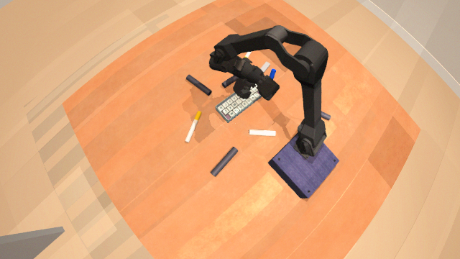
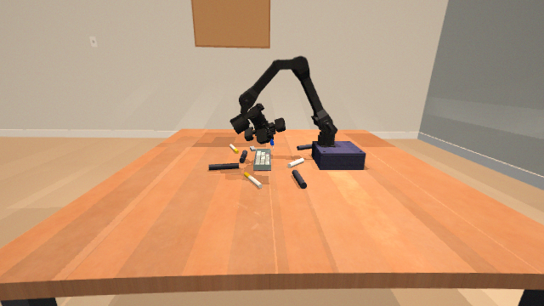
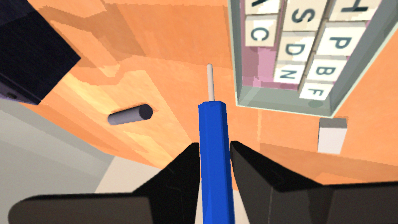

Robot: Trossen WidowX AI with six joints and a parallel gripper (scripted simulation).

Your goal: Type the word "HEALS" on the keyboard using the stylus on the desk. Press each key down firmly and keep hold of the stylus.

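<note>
My gripper tip is now 1 cm past the grey stylus tip, 2 cm to the right of it and 4 cm above it. Also, from my gripper tip: white stick (9 cm behind, 13 cm to the left, 7 cm below); small grey block (8 cm ahead, 11 cm to the right, 7 cm below); blue stylus (1 cm to the left, 1 cm below).
</note>
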